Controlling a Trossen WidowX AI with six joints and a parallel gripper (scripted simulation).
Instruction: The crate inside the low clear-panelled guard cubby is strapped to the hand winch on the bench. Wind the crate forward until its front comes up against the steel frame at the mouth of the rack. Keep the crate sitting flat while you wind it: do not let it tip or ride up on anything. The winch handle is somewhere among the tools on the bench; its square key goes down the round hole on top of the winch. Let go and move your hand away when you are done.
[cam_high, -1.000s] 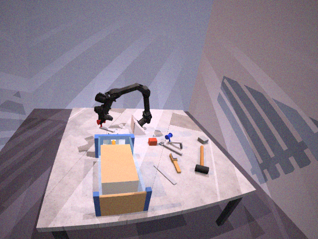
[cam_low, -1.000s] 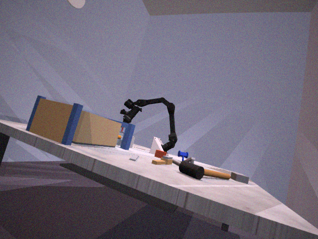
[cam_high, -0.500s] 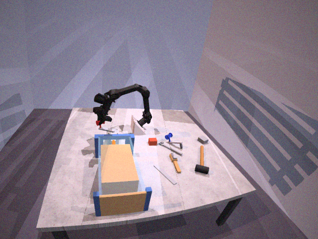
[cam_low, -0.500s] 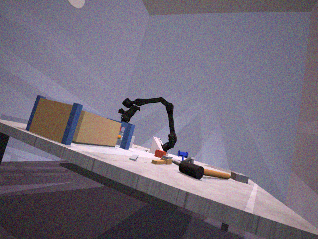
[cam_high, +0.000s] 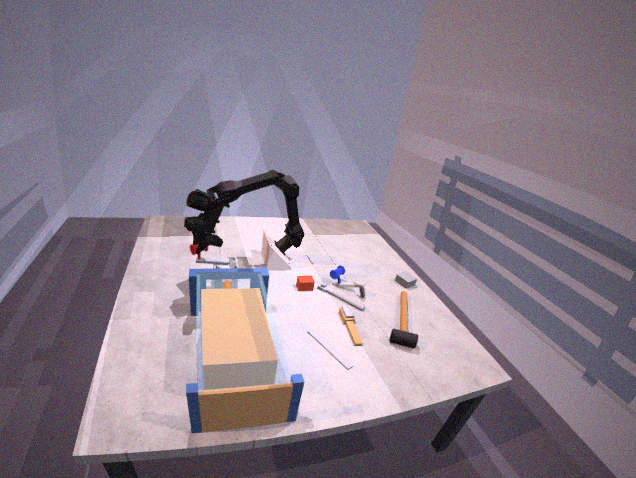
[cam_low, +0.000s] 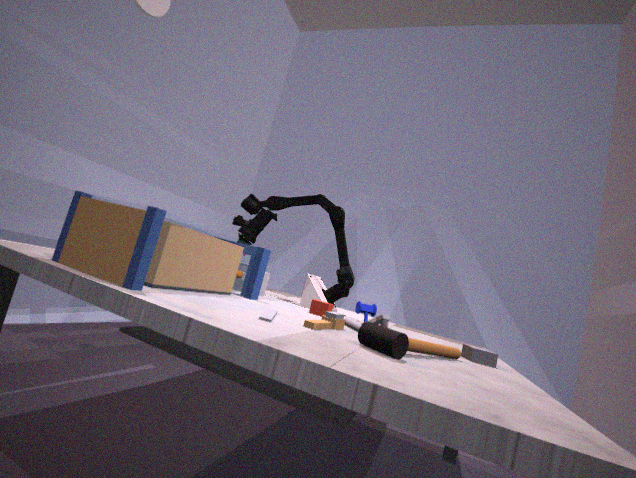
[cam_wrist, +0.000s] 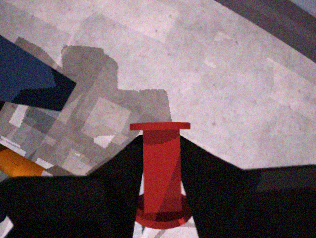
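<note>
Now: gripper tip 10 mm past the winch handle, 50 mm to the right of it and 30 mm above it. Round my gripper tip: red winch handle grip (10 mm behind, 10 mm to the left); then pale winch body (20 mm behind, 100 mm to the left, 100 mm below); then clear-panelled cubby (400 mm ahead, 150 mm to the left, 20 mm below).
</note>
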